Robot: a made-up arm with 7 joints.
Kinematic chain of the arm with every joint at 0, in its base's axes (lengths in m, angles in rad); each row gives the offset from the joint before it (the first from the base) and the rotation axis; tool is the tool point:
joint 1: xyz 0 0 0.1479 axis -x
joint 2: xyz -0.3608 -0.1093 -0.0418 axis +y
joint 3: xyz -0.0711 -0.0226 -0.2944 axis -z
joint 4: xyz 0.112 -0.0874 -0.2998 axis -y
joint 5: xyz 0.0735 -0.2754 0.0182 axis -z
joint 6: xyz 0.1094 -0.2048 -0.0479 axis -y
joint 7: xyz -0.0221 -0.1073 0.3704 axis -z
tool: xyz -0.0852 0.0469 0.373
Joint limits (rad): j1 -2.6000..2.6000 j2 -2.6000..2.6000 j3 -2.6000..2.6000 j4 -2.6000..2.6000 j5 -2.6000..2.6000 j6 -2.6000..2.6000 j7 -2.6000..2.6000
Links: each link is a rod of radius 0.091 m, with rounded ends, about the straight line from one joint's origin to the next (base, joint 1, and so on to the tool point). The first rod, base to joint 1, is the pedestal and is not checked.
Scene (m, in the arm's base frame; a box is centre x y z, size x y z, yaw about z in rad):
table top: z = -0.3
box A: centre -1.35 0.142 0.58 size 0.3 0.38 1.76 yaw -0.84
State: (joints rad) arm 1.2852 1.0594 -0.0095 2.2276 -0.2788 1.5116 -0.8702
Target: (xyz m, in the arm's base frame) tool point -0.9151 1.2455 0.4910
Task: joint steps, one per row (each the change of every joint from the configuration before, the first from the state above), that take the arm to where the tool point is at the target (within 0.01 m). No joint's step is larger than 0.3 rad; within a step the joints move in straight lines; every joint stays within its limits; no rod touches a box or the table.
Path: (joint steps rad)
1: 0.2706 0.0493 -0.0632 0.0708 -0.1122 -0.0210 -0.0956
2: 0.2707 0.0493 -0.0632 0.0709 -0.1121 -0.0209 -0.0956
3: 0.2706 0.0493 -0.0632 0.0708 -0.1122 -0.0210 -0.0956
4: 0.2706 0.0493 -0.0632 0.0708 -0.1121 -0.0209 -0.0956
5: -0.0746 0.1585 0.2453 -0.1183 0.0070 -0.0829 0.0755
6: -0.0747 0.1586 0.2453 -0.1184 0.0069 -0.0829 0.0755
7: -0.0747 0.1585 0.2453 -0.1183 0.0070 -0.0828 0.0755
8: -0.0746 0.1585 0.2453 -0.1184 0.0070 -0.0829 0.0755

